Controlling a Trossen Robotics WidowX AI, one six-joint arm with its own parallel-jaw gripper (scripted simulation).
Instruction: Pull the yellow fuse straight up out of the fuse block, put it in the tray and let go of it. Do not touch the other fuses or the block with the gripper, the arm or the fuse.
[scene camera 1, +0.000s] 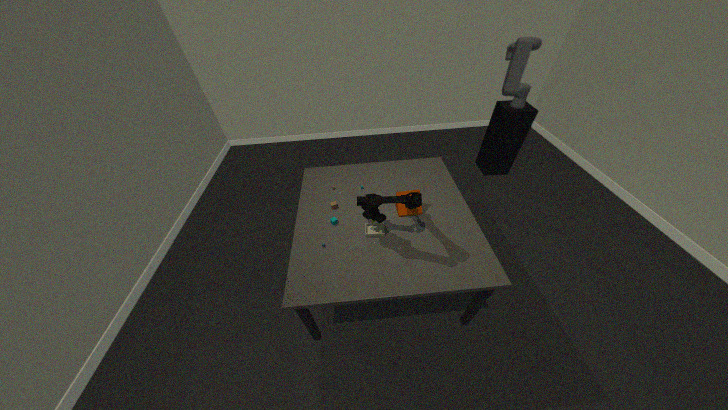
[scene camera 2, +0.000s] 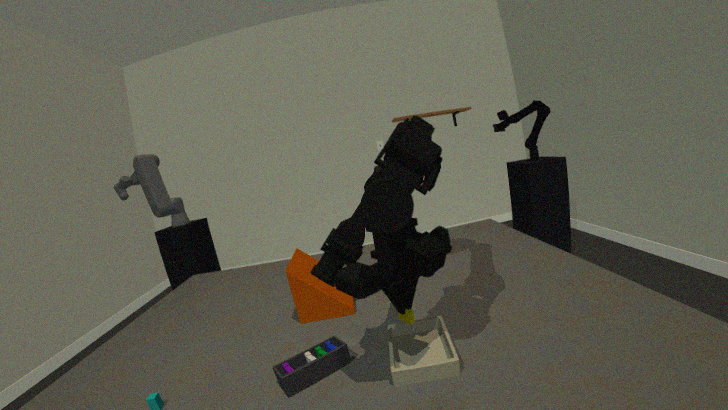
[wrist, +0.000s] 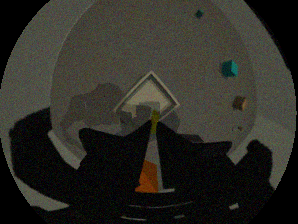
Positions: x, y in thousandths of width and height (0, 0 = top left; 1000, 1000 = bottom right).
My gripper (scene camera 2: 556, 760) carries a yellow fuse. Also in view: a tray (scene camera 2: 586, 865).
My gripper also shows in the wrist view (wrist: 515, 551). The tray shows as well in the wrist view (wrist: 458, 484).
